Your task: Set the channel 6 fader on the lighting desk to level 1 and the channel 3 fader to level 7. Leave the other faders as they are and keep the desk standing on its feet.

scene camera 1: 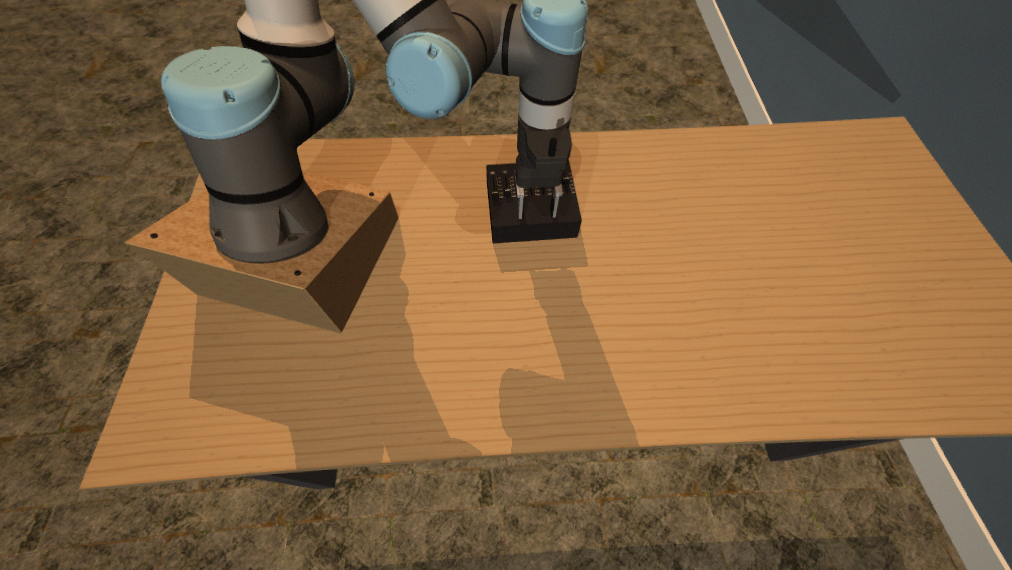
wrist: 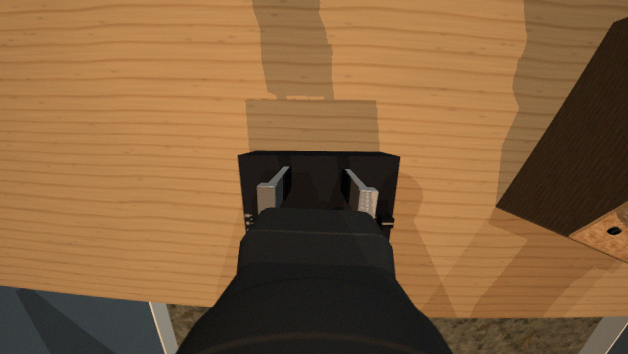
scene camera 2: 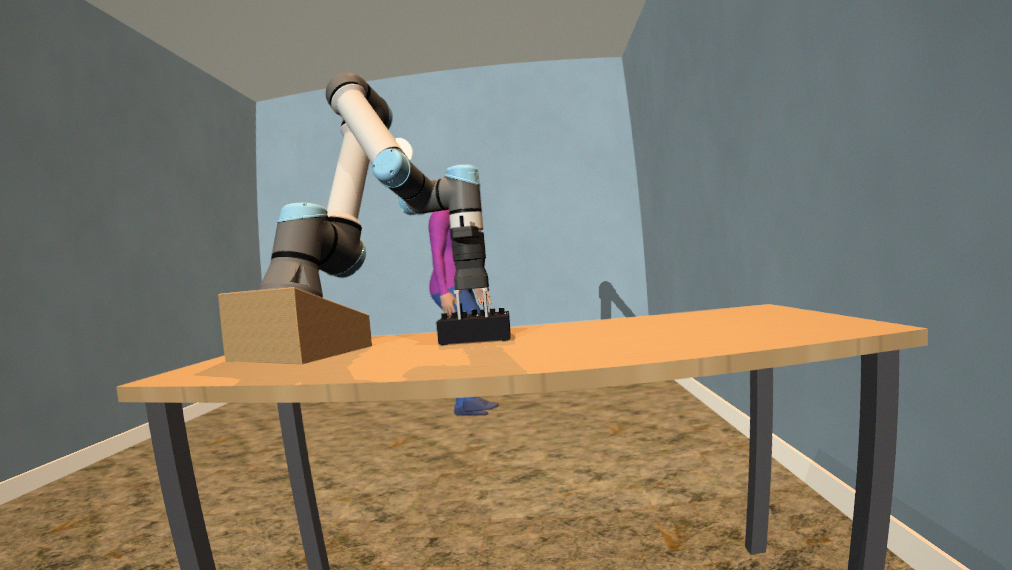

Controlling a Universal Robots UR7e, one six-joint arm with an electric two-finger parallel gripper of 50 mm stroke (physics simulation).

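Where they show: gripper, fingertip midpoint: (scene camera 1: pixel 536 213) (wrist: pixel 316 178) (scene camera 2: pixel 473 318); arm's base at its link origin: (scene camera 1: pixel 274 230) (scene camera 2: pixel 289 300).
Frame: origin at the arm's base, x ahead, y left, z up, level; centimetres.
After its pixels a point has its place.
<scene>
The black lighting desk (scene camera 1: pixel 536 229) @(x 40.6, y 7.3, z -9.0 cm) (scene camera 2: pixel 473 329) @(x 40.7, y 7.3, z -9.6 cm) (wrist: pixel 317 161) @(x 40.6, y 7.9, z -7.3 cm) stands upright on the table. Its top carries small fader caps and pale scale marks, which show in part around the gripper in scene camera 1. My gripper (scene camera 1: pixel 538 215) @(x 40.5, y 9.6, z -7.3 cm) (scene camera 2: pixel 473 316) @(x 40.5, y 9.6, z -7.3 cm) (wrist: pixel 316 178) @(x 40.5, y 9.6, z -7.3 cm) points straight down over the desk. Its two pale fingers stand wide apart, with nothing between them, and their tips are at or close above the desk's top. The gripper body hides most of the faders in the wrist view. The channel numbers and the levels of faders 3 and 6 are too small or hidden to read.
The wooden table (scene camera 1: pixel 743 283) @(x 77.3, y -1.3, z -12.8 cm) (scene camera 2: pixel 637 346) @(x 73.7, y -11.6, z -12.8 cm) (wrist: pixel 125 125) @(x 66.3, y 6.5, z -12.8 cm) bears the desk near its back edge in scene camera 1. The arm's wooden base block (scene camera 1: pixel 247 300) @(x -5.9, y -7.7, z -8.5 cm) (scene camera 2: pixel 260 325) @(x -3.1, y -8.4, z -4.6 cm) (wrist: pixel 565 150) @(x 12.2, y 3.8, z -9.8 cm) stands to the left in both scene views. A person in purple (scene camera 2: pixel 440 254) stands behind the table.
</scene>
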